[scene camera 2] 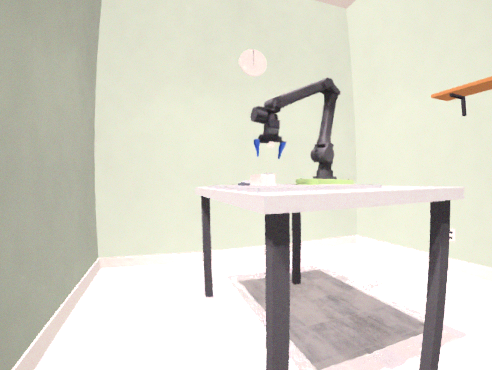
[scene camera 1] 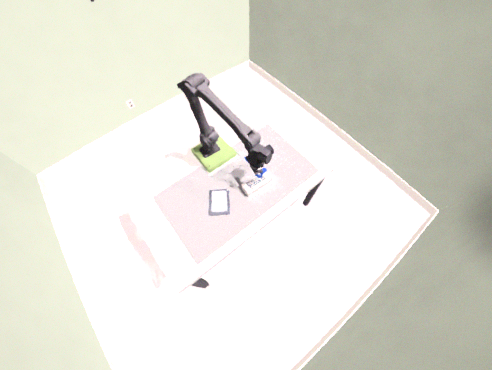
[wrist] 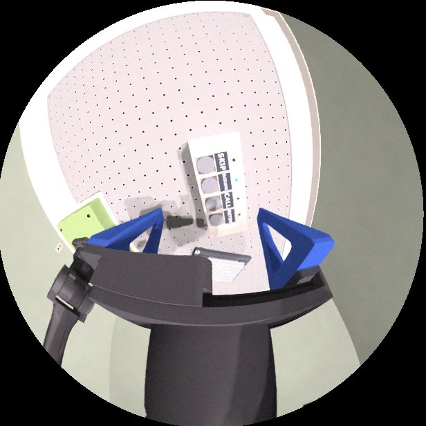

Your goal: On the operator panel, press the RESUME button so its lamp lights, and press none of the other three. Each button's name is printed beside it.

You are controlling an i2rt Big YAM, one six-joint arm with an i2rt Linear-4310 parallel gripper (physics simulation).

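Places are measured from the arm's base along level axes (x ahead, y left, z up), in centimetres.
Pixels of known places: gripper, fingertip midpoint: [scene camera 2: 268,158] [scene camera 1: 256,171]; arm's base, origin of the base link: [scene camera 2: 324,179] [scene camera 1: 210,150].
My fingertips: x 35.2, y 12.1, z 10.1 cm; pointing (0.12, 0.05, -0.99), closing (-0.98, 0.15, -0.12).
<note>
For each thing: its middle in the pictures, then the offset to it from my fingertips. Level surfaces: height alone.
- white operator panel, body centre: [scene camera 2: 262,179] [scene camera 1: 256,183] dx +2.6, dy -1.4, dz -9.8 cm
- dark-framed tray-like object, body centre: [scene camera 1: 219,201] dx -0.6, dy -25.6, dz -11.7 cm
- perforated mat, its level: dz -12.6 cm
The white operator panel [wrist: 215,145] [scene camera 1: 258,186] [scene camera 2: 263,179] lies on the table. In the wrist view its round grey buttons stand in a row with printed labels beside them: the SKIP button [wrist: 205,165], the RESUME button [wrist: 210,185], the CALL button [wrist: 213,203] and a last button [wrist: 216,220] whose label is too small to read. The lamp [wrist: 236,180] beside RESUME glows green; the other three lamps are dark. My gripper [wrist: 209,213] [scene camera 2: 269,157] is open and empty, its blue fingers wide apart, above the panel and touching nothing.
A dark-framed tray-like object [scene camera 1: 219,214] [wrist: 200,251] with a pale inside lies near the panel. The arm's base stands on a green plate [scene camera 1: 220,162] [scene camera 2: 345,181] [wrist: 85,220]. The table [scene camera 2: 350,197] carries a perforated mat [scene camera 1: 200,245] [wrist: 150,100].
</note>
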